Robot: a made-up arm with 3 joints. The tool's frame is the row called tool. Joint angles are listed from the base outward. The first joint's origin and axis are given. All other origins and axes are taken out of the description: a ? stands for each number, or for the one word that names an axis. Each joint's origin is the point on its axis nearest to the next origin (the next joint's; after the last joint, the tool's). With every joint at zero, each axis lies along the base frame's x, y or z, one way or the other. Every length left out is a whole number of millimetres.
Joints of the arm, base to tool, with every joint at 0 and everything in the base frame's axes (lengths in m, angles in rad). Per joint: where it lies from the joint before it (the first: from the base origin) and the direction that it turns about. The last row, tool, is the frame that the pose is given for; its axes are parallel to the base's.
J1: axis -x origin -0.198 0 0.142
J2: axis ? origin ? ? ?
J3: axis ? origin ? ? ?
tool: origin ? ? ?
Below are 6 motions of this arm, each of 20 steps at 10 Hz.
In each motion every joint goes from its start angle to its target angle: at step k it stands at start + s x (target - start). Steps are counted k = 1, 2, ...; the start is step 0. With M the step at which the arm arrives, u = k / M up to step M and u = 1 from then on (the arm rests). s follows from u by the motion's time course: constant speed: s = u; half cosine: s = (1 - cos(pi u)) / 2; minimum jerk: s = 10 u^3 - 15 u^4 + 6 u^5.
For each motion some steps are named. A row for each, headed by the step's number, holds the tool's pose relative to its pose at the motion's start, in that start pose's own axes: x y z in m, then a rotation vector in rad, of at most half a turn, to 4 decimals.
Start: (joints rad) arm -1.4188 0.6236 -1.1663
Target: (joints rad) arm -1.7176 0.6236 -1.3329
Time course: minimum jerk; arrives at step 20
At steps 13, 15, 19, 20:
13: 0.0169 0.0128 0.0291 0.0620 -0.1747 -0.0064
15: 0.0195 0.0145 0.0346 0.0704 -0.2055 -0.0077
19: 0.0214 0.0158 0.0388 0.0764 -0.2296 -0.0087
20: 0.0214 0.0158 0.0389 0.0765 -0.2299 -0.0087

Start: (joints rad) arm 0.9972 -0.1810 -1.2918
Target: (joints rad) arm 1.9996 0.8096 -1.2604
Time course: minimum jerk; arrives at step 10
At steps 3, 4, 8, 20:
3: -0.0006 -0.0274 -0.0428 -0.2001 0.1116 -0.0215
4: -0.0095 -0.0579 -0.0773 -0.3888 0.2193 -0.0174
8: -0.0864 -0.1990 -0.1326 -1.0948 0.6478 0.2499
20: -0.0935 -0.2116 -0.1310 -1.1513 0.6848 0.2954

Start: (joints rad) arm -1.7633 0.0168 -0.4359
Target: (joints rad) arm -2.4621 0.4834 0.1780
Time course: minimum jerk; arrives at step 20
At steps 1, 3, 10, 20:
1: 0.0001 -0.0001 0.0001 0.0005 -0.0008 -0.0007
3: 0.0024 -0.0033 0.0015 0.0118 -0.0190 -0.0168
10: 0.0320 -0.0672 0.0215 0.2703 -0.3201 -0.3491
20: 0.0368 -0.1355 0.0108 0.6350 -0.5444 -0.7531

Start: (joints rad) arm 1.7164 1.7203 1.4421
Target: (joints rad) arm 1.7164 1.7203 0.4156
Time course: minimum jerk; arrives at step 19
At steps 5, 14, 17, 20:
5: -0.0073 0.0238 0.0000 0.0000 0.0000 0.1210
14: -0.1143 0.1390 0.0000 0.0000 0.0000 0.9055
17: -0.1355 0.1473 0.0000 0.0000 0.0000 1.0163
20: -0.1375 0.1480 0.0000 0.0000 0.0000 1.0265

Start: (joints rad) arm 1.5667 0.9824 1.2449
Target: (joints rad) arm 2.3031 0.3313 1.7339
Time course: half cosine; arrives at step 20
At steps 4, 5, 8, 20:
4: 0.0053 -0.0035 0.0120 -0.0715 -0.0205 0.0106
5: 0.0081 -0.0051 0.0193 -0.1096 -0.0342 0.0153
8: 0.0189 -0.0090 0.0527 -0.2562 -0.1060 0.0270
20: 0.0196 0.0170 0.2102 -0.6609 -0.5357 -0.0015

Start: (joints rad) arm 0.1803 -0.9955 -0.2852
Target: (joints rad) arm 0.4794 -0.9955 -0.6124
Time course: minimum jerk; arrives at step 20
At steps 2, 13, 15, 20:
2: -0.0001 0.0005 -0.0001 -0.0013 0.0004 0.0007
13: -0.0023 0.0434 -0.0107 -0.1140 0.0496 0.0580
15: -0.0023 0.0506 -0.0135 -0.1322 0.0609 0.0678
20: -0.0021 0.0562 -0.0159 -0.1463 0.0704 0.0755

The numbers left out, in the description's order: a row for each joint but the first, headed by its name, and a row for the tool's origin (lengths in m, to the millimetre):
J2: axis -y, xyz 0 -0.058 0.079
J3: axis -z, xyz -0.142 0 -0.119
tool: xyz 0.2 0.048 0

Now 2 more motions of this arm.
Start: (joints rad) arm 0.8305 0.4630 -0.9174
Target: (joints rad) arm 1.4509 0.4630 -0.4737
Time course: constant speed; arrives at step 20
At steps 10, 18, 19, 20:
10: -0.0155 -0.0440 -0.0277 -0.1920 0.2002 -0.0819
18: -0.0280 -0.0826 -0.0360 -0.3757 0.3280 -0.1416
19: -0.0294 -0.0875 -0.0361 -0.4002 0.3417 -0.1485
20: -0.0307 -0.0923 -0.0360 -0.4252 0.3549 -0.1552

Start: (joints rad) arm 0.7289 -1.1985 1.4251
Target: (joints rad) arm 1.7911 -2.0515 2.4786
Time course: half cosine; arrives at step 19
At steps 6, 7, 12, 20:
6: -0.0524 -0.1152 0.0448 -0.1953 -0.0609 -0.4697
7: -0.0811 -0.1462 0.0627 -0.2552 -0.0812 -0.6224
12: -0.3120 -0.2161 0.1726 -0.5828 -0.1934 -1.4694
20: -0.4928 -0.1313 0.2440 -0.8538 -0.2681 -2.0808

